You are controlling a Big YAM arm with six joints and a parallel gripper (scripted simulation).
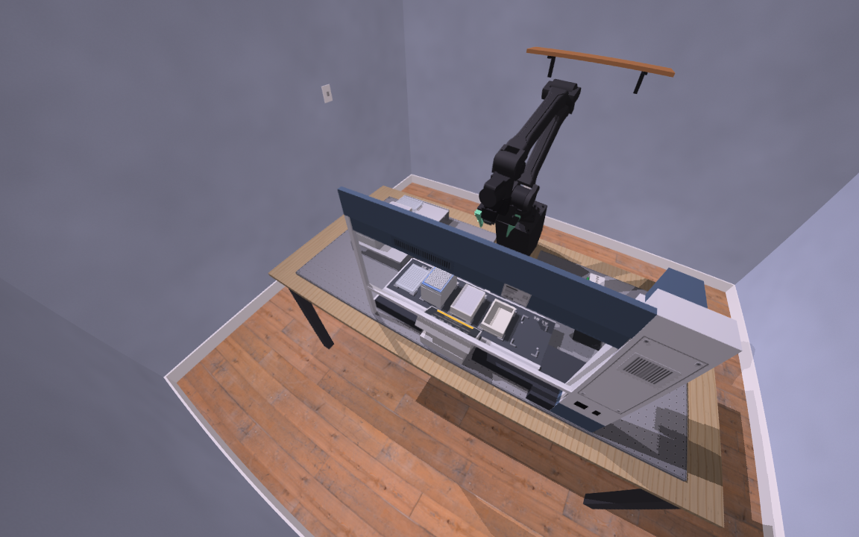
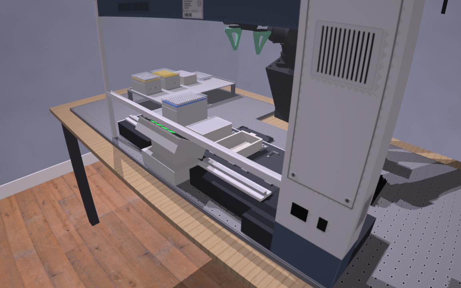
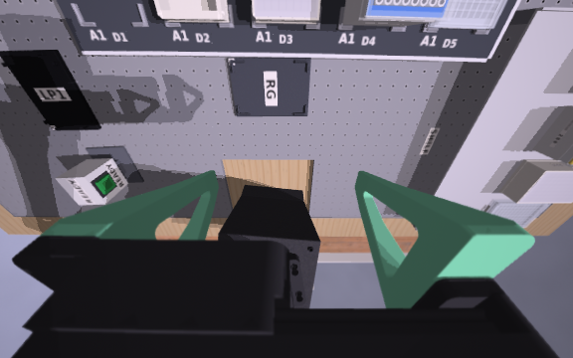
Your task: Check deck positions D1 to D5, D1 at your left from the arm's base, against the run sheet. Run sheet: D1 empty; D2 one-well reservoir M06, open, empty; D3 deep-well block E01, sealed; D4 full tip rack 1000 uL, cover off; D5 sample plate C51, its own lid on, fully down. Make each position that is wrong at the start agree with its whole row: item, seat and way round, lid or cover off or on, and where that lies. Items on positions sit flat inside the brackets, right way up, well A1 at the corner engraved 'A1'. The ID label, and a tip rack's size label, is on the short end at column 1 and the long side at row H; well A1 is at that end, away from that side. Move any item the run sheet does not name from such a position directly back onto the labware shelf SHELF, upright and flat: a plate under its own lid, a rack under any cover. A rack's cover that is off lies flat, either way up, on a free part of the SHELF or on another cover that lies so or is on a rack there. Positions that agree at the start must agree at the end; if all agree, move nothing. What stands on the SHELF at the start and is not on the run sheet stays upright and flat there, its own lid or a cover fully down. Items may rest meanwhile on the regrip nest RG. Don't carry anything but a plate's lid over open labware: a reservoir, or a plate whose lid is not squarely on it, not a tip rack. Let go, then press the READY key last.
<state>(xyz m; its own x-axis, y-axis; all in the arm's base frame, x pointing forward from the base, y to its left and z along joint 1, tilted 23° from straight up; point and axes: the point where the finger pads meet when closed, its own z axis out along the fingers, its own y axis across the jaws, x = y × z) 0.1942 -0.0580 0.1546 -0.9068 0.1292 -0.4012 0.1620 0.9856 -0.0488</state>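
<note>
Right now my hand is 190 mm above the blue tip rack, 150 mm to the left of it and 130 mm short of it. Round my hand: green ready key 410 mm to the left, 230 mm below, 100 mm behind; regrip nest RG 300 mm below, 30 mm to the left, 10 mm ahead; top beam 350 mm ahead, 200 mm above, 20 mm to the right.
</note>
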